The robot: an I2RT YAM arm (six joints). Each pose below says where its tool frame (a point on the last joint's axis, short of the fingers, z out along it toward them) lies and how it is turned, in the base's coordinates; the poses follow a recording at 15 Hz.
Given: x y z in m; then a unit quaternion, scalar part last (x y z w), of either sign.
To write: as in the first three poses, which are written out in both.
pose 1, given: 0.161 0.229 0.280 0.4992 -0.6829 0.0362 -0.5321
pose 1, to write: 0.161 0.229 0.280 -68.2 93.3 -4.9
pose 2, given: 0.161 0.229 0.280 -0.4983 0.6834 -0.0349 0.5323
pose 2, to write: 0.161 0.229 0.280 -68.1 93.4 -4.8
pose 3, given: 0.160 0.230 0.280 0.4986 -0.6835 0.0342 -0.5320
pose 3, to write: 0.160 0.230 0.280 -68.1 93.4 -4.7
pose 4, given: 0.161 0.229 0.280 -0.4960 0.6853 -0.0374 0.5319
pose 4, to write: 0.161 0.229 0.280 -67.8 93.7 -5.1
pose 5, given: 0.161 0.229 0.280 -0.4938 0.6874 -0.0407 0.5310
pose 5, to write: 0.161 0.229 0.280 -67.5 94.0 -5.6
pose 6, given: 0.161 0.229 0.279 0.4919 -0.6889 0.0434 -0.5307
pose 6, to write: 0.161 0.229 0.279 -67.3 94.2 -5.9
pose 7, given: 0.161 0.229 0.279 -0.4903 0.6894 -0.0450 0.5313
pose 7, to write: 0.161 0.229 0.279 -67.0 94.2 -6.2
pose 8, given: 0.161 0.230 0.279 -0.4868 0.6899 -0.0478 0.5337
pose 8, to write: 0.161 0.230 0.279 -66.5 94.2 -6.5
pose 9, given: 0.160 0.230 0.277 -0.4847 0.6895 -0.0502 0.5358
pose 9, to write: 0.160 0.230 0.277 -66.1 94.1 -6.8
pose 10, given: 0.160 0.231 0.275 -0.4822 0.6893 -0.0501 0.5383
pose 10, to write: 0.160 0.231 0.275 -65.7 94.0 -6.8
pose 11, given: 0.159 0.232 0.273 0.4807 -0.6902 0.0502 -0.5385
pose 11, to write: 0.159 0.232 0.273 -65.5 94.1 -6.8
